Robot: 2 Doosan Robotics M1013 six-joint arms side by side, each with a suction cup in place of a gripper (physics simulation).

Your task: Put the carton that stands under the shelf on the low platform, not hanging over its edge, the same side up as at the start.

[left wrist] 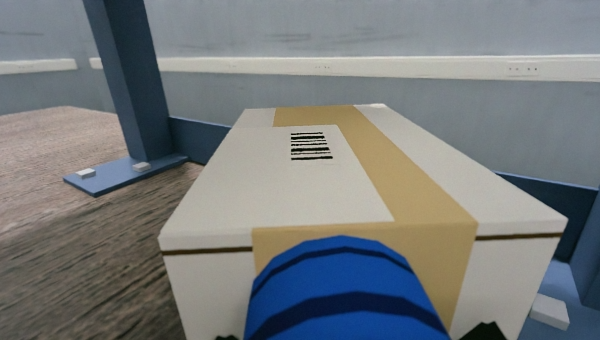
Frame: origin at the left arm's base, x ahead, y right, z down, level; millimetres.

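Seen in the pictures: left hand, its tool point: (pixel 326 255).
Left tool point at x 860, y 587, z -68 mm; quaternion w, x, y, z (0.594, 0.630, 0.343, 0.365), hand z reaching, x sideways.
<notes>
Offsets run from my left tool point to a thing's middle. "spot": to the spot under its first point.
The white carton @[spot: dx -5, dy -11, dz -22 mm] (pixel 280 190) fills the middle of the left wrist view, with its top face up. A tan tape strip runs along the top and down the near end, and a barcode label lies beside it. My left gripper, a blue suction cup (pixel 345 280), is pressed flat against the taped near end below the top edge, its bellows squeezed short. It looks shut on the carton; the contact itself and the carton's underside are hidden. The shelf's blue post @[dx +145, dy -296, dz -87 mm] (pixel 132 85) stands left of the carton. The low platform and my right gripper do not show.
The post's foot plate @[spot: dx +83, dy -279, dz +64 mm] (pixel 112 175) with two pale bolt blocks lies at the left. A low blue crossbar @[spot: dx +156, dy -219, dz +33 mm] (pixel 200 135) runs behind the carton. Another blue post @[spot: dx +101, dy +98, dz +45 mm] (pixel 590 260) and foot plate @[spot: dx +103, dy +88, dz +64 mm] (pixel 550 280) stand close at the right. A grey wall (pixel 350 30) with white trunking is behind.
</notes>
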